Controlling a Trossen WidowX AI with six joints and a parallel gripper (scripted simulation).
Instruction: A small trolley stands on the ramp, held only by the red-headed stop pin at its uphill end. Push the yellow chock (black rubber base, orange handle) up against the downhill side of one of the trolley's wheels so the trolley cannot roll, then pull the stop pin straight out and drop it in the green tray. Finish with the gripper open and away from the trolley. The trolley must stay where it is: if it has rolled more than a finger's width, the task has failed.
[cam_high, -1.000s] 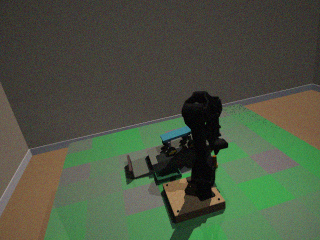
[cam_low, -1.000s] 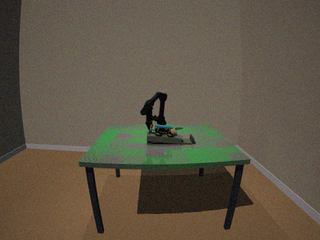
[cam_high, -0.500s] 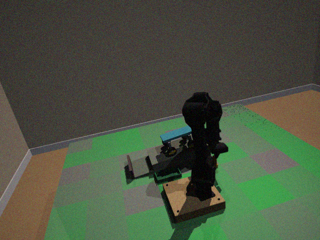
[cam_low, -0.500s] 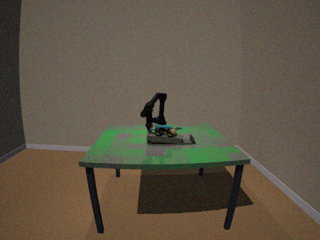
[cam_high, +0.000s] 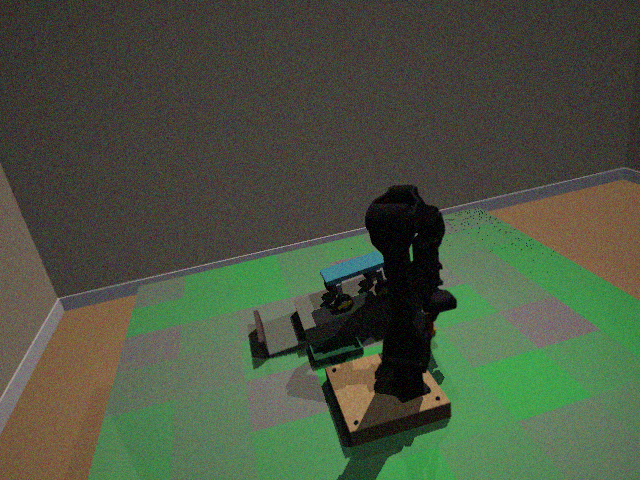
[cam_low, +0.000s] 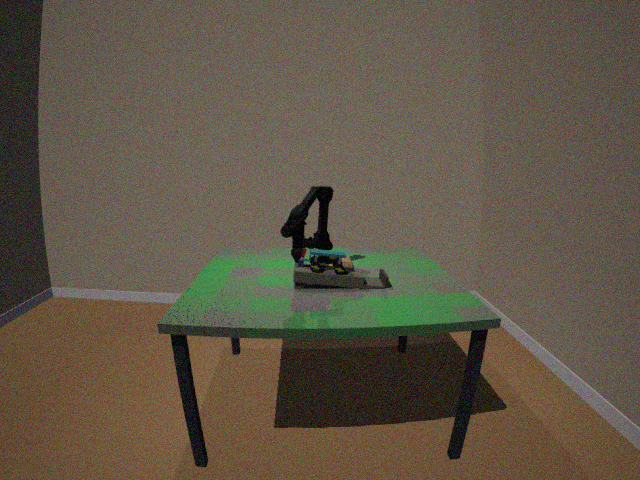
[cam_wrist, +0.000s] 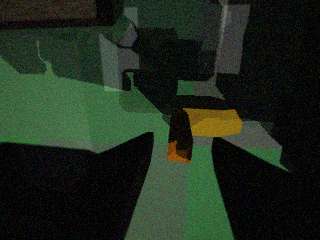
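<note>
My gripper tip is now 3 cm above the yellow chock and 2 cm short of it. The rest, counted from my gripper tip: red-headed stop pin 13 cm ahead, 8 cm above, 1 cm to the left; then trolley 16 cm ahead, 11 cm to the left, 6 cm above; then grey ramp 16 cm ahead, 12 cm to the left, 1 cm below.
</note>
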